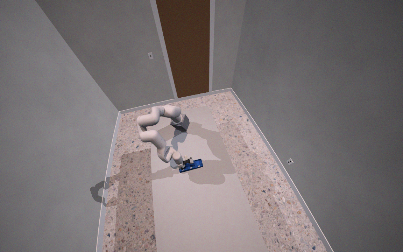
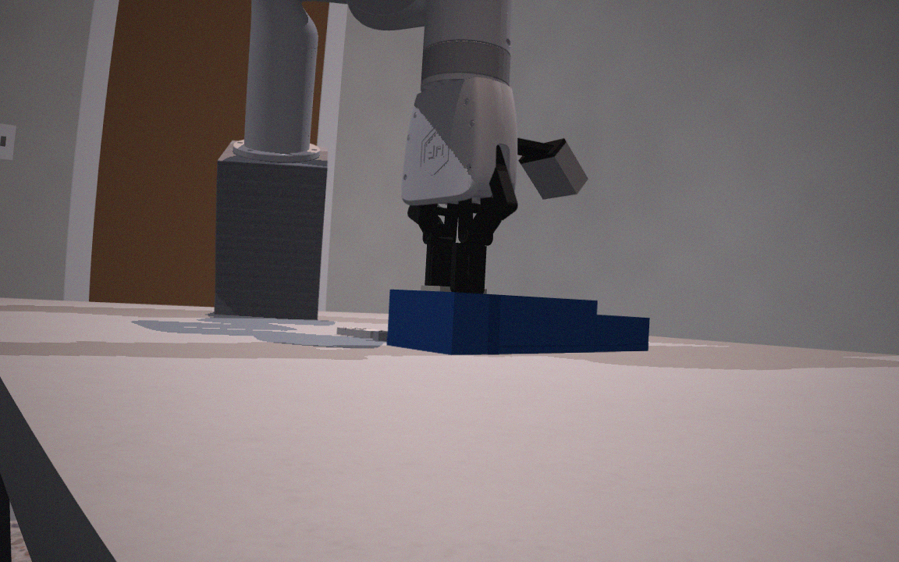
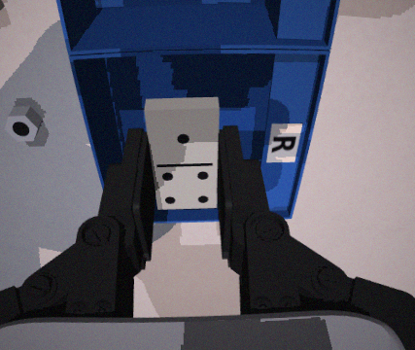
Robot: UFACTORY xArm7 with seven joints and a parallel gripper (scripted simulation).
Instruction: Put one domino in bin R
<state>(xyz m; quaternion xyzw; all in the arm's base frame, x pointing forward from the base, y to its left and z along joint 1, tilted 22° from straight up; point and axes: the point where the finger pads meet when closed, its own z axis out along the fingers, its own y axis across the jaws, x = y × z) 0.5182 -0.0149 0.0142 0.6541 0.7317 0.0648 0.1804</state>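
Right now my hand is 9 cm to the right of the blue bin and 4 cm above it. Round my hand: white domino 2 cm below; then grey hex nut 8 cm behind, 2 cm to the right, 6 cm below.
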